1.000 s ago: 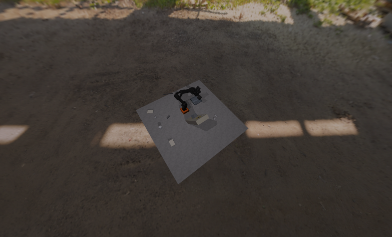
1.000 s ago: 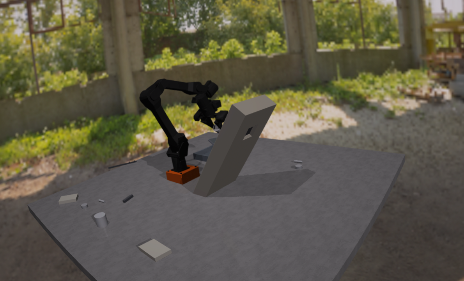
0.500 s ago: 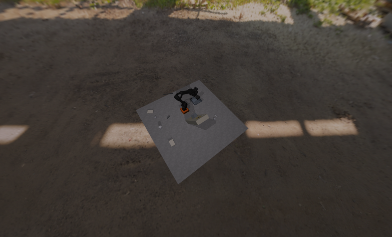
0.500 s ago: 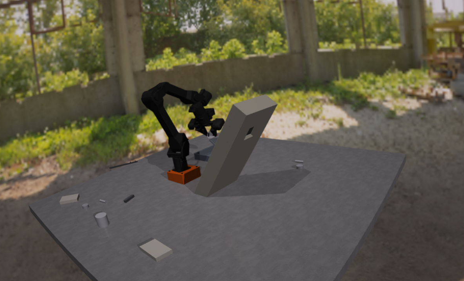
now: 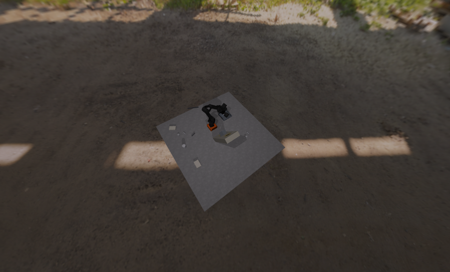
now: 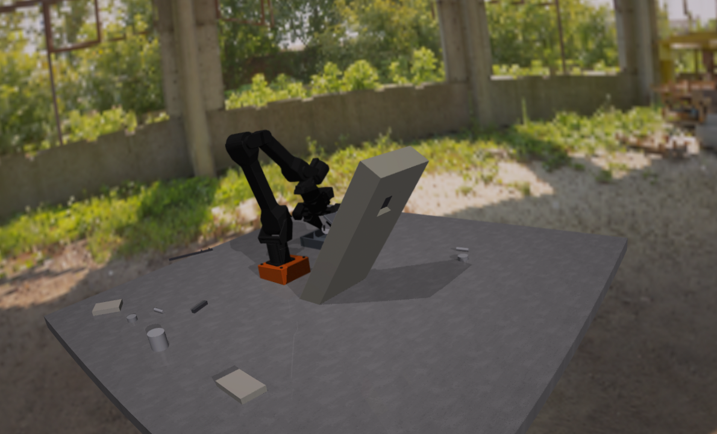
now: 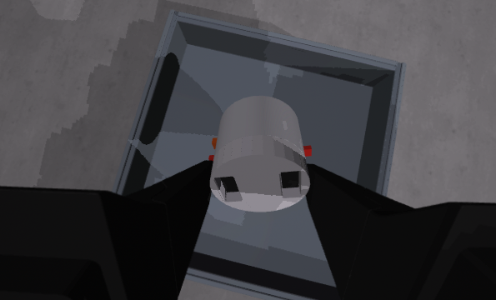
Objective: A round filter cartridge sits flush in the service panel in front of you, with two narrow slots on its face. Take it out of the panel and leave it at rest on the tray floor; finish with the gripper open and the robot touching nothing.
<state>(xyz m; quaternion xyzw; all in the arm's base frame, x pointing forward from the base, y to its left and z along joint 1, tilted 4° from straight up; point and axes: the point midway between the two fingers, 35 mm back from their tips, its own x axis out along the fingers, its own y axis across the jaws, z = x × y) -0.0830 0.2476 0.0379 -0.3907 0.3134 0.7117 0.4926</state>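
Right now the grey round filter cartridge is right at my gripper tip. Round my gripper tip: dark rod: 9 cm ahead, 55 cm to the right, 4 cm below; grey bracket: 36 cm ahead, 23 cm to the right, 13 cm above; blue-grey tray: 1 cm to the left, 4 cm below.
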